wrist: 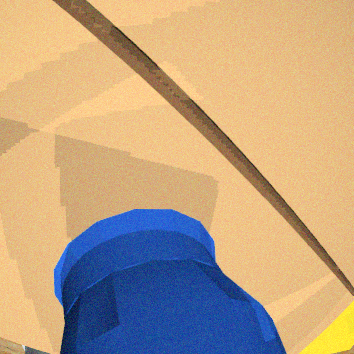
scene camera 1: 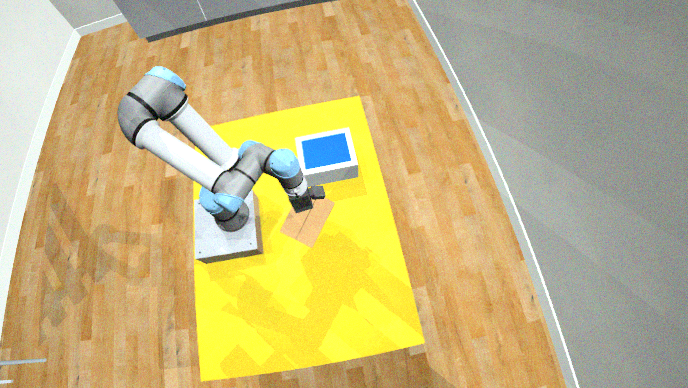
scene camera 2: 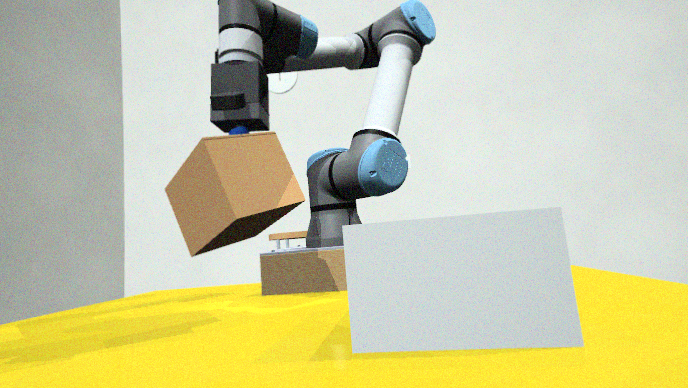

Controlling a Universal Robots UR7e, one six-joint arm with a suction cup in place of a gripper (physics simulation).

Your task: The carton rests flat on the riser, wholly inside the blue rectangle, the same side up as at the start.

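Places are measured from the arm's base along level axes (x ahead, y left, z up), in centimetres.
Pixels of known places: end effector, tool point: [wrist: 165, 251]; arm's base, origin of the base link: [scene camera 1: 232, 215] [scene camera 2: 336, 245].
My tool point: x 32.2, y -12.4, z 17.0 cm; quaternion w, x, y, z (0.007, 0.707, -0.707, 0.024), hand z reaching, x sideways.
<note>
For each thing: its top centre in the pictures, then the offset to it from my tool point. Level surfaces: height alone.
- white riser, middle of its top: [scene camera 2: 435, 221] [scene camera 1: 325, 150] dx +13.8, dy +29.1, dz -14.9 cm
- blue rectangle, middle of its top: [scene camera 1: 325, 150] dx +13.8, dy +29.1, dz -14.9 cm
- yellow mat, its level: dz -26.9 cm
A brown cardboard carton [scene camera 1: 312, 225] [scene camera 2: 250, 175] [wrist: 280, 90] hangs tilted in the air from my suction cup, clear of the mat. My gripper [scene camera 1: 304, 210] [scene camera 2: 239, 131] [wrist: 140, 240], a blue suction cup under a dark block, is shut on the carton's top face, away from its middle. In the wrist view a dark seam crosses that face. The white riser [scene camera 1: 330, 175] [scene camera 2: 465, 285] stands apart from the carton, toward the back right in the first scene view. The blue rectangle [scene camera 1: 326, 151] is on its top. That top does not show in the second scene view.
The arm's base stands on a grey-topped block [scene camera 1: 225, 247] [scene camera 2: 302, 272] at the left of the yellow mat [scene camera 1: 300, 345] [scene camera 2: 200, 345]. A grey cabinet [scene camera 1: 240, 7] stands at the back. Grey and white walls surround the wooden floor.
</note>
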